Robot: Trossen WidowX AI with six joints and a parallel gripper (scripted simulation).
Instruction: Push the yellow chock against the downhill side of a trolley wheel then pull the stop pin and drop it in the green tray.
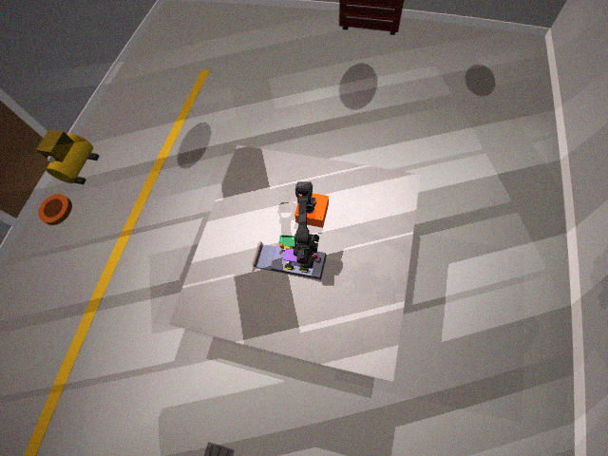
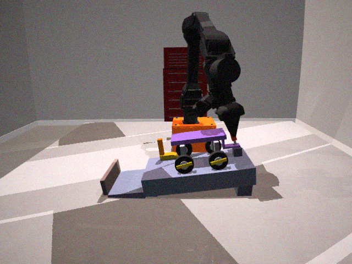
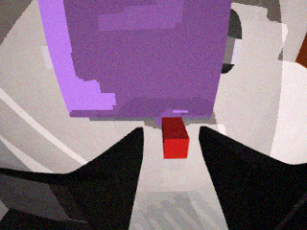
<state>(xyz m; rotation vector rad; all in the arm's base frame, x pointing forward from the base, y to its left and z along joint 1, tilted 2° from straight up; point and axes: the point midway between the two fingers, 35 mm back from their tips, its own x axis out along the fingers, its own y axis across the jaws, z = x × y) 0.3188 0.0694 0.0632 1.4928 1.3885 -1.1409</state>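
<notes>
The red-headed stop pin lies 1 cm to the left of my gripper tip and 2 cm below it. From my gripper tip the other things lie so: purple trolley: 1 cm ahead, 10 cm to the right, 4 cm below; then ramp: 1 cm ahead, 10 cm to the right, 10 cm below; then yellow chock: 6 cm behind, 18 cm to the right, 7 cm below.
</notes>
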